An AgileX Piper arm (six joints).
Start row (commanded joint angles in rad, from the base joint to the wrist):
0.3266, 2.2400, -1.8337, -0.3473, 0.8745, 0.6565
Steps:
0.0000, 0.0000, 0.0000, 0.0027, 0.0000, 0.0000
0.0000, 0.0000, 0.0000, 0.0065, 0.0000, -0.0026
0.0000, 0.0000, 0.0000, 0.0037, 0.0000, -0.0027
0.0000, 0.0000, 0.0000, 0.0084, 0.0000, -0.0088
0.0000, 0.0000, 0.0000, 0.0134, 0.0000, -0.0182
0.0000, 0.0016, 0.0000, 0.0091, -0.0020, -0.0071
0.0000, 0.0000, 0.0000, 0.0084, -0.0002, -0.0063
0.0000, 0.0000, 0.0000, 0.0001, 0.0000, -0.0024
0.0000, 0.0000, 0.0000, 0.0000, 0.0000, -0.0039
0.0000, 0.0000, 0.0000, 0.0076, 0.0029, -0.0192
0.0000, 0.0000, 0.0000, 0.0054, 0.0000, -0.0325
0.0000, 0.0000, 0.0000, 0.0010, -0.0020, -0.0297
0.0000, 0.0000, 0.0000, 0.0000, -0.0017, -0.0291
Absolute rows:
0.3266, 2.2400, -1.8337, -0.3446, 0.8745, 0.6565
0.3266, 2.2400, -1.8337, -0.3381, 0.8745, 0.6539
0.3266, 2.2400, -1.8337, -0.3344, 0.8745, 0.6512
0.3266, 2.2400, -1.8337, -0.3260, 0.8745, 0.6424
0.3266, 2.2400, -1.8337, -0.3126, 0.8745, 0.6242
0.3266, 2.2416, -1.8337, -0.3035, 0.8725, 0.6171
0.3266, 2.2416, -1.8337, -0.2951, 0.8723, 0.6108
0.3266, 2.2416, -1.8337, -0.2950, 0.8723, 0.6084
0.3266, 2.2416, -1.8337, -0.2950, 0.8723, 0.6045
0.3266, 2.2416, -1.8337, -0.2874, 0.8752, 0.5853
0.3266, 2.2416, -1.8337, -0.2820, 0.8752, 0.5528
0.3266, 2.2416, -1.8337, -0.2810, 0.8732, 0.5231
0.3266, 2.2416, -1.8337, -0.2810, 0.8715, 0.4940

